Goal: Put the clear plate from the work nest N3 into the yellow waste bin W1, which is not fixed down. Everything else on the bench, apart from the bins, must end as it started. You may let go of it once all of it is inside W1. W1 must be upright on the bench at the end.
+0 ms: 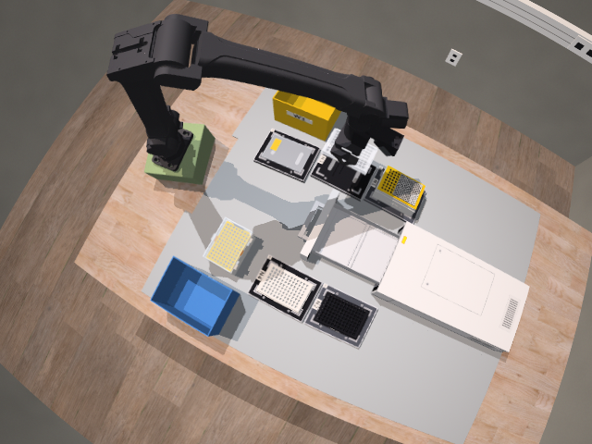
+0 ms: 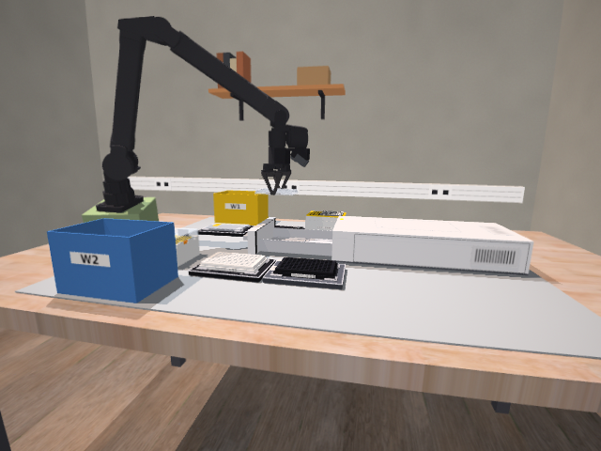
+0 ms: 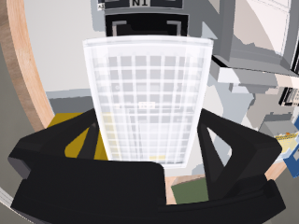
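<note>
Now: hand 170 mm past the yellow bin W1, 150 mm to the right of it and 110 mm above it. Round my hand: black work nest N3: 140 mm below; clear plate: right at my hand; label n1: 100 mm ahead, 130 mm below.
</note>
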